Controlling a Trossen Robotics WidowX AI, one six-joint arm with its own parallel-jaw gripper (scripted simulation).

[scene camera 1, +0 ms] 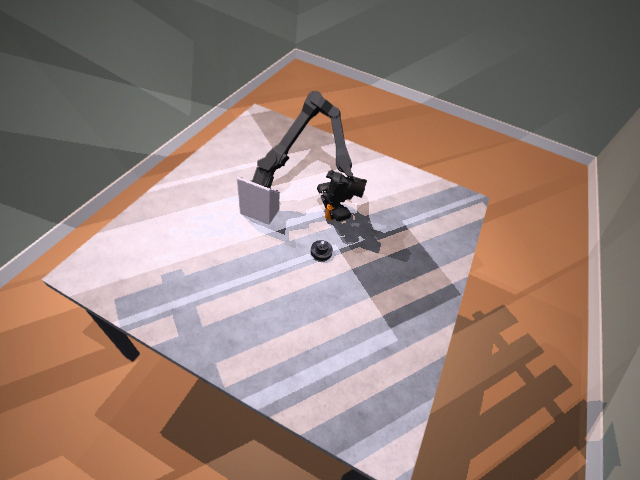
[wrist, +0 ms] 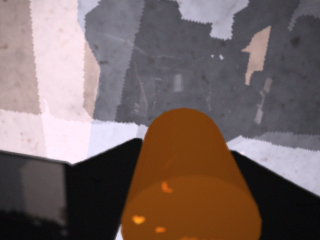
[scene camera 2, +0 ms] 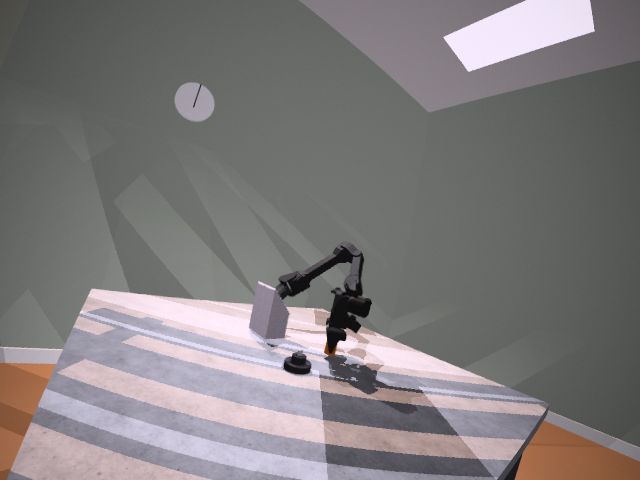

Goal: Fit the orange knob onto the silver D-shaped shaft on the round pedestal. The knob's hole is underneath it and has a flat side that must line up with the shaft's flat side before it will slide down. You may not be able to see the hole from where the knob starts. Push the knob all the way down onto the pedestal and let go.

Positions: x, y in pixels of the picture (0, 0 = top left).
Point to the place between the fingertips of the gripper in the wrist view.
183, 153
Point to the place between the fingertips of the gripper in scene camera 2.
329, 351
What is the gripper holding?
An orange knob.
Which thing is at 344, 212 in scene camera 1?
The gripper.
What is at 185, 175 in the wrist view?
An orange knob.
